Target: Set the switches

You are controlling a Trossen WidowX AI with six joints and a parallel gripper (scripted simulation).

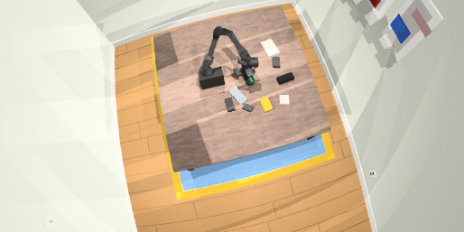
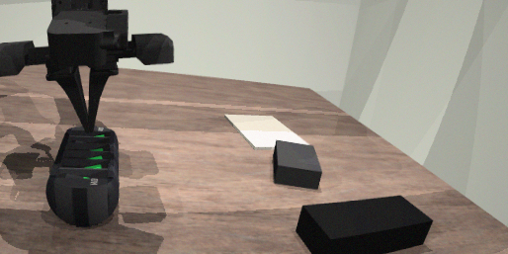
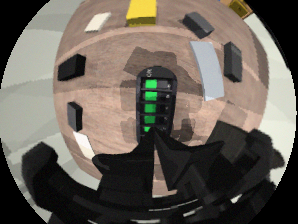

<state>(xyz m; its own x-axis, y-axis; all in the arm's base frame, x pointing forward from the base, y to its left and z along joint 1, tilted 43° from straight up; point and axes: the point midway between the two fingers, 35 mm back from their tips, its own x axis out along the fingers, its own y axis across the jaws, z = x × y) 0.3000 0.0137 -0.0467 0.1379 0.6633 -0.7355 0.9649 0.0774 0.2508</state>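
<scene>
Now: the pale grey plate 15 cm to the right of my gripper tip, 11 cm behind it and 6 cm below it. Round my gripper tip: yellow block 28 cm to the right, 8 cm ahead, 5 cm below; long black block 30 cm ahead, 10 cm to the right, 5 cm below; dark grey block 27 cm ahead, 6 cm to the left, 5 cm below.
</scene>
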